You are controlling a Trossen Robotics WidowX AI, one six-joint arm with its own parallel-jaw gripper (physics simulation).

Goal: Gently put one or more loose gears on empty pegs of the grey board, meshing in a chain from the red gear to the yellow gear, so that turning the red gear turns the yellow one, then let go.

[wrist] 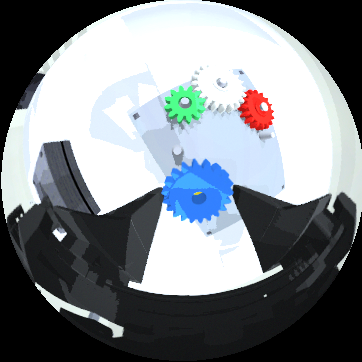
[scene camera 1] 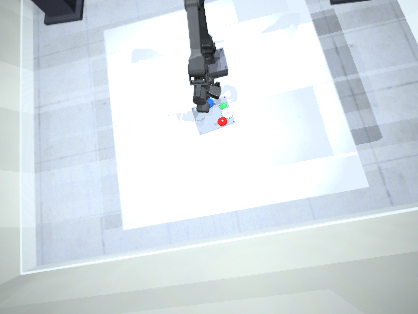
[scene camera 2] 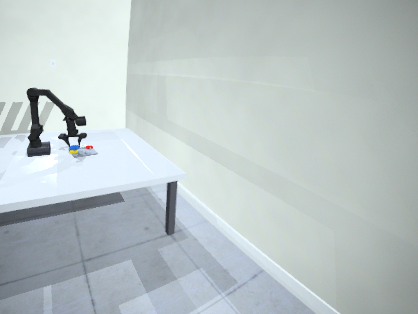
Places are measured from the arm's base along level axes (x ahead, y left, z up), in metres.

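Pixels of known places: gripper, between the fingertips: (wrist: 198,190) (scene camera 1: 208,103) (scene camera 2: 74,147); arm's base, origin of its link: (wrist: 51,212) (scene camera 1: 208,59) (scene camera 2: 35,146).
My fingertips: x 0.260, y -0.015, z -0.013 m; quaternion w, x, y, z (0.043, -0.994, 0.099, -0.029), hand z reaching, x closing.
Ahead of a thing's pixels: the offset from my fingertips to its middle. "spot": to the spot under its first point. Level surfaces: height alone.
My gripper (scene camera 1: 209,100) (scene camera 2: 73,145) (wrist: 198,190) is shut on the blue gear @(dy -0.004, dx -0.001, dz -0.003 m) (scene camera 1: 210,102) (scene camera 2: 74,147) (wrist: 217,182), above the grey board @(dy +0.018, dx +0.049, dz -0.028 m) (scene camera 1: 207,125) (scene camera 2: 87,152) (wrist: 240,145). The yellow gear (scene camera 2: 73,151) is below the blue one; a sliver of yellow shows through the blue gear's hole in the wrist view. The green gear @(spot: dy +0.083, dx +0.011, dz -0.015 m) (scene camera 1: 223,105) (wrist: 172,105), white gear @(dy +0.103, dx +0.054, dz -0.026 m) (scene camera 1: 227,113) (wrist: 212,90) and red gear @(spot: dy +0.072, dx +0.105, dz -0.014 m) (scene camera 1: 222,121) (scene camera 2: 89,147) (wrist: 252,112) sit on pegs, in a row with neighbours close together. A bare peg @(dy +0.038, dx -0.010, dz -0.024 m) (wrist: 177,150) stands between green and blue.
Another bare peg @(dy +0.038, dx +0.106, dz -0.024 m) (wrist: 267,135) stands beside the red gear. The arm's dark base (scene camera 1: 220,64) (scene camera 2: 39,149) (wrist: 65,175) stands on the white table @(dz -0.043 m) (scene camera 1: 165,175) (scene camera 2: 125,165) near the board. The arm covers part of the board in the first scene view.
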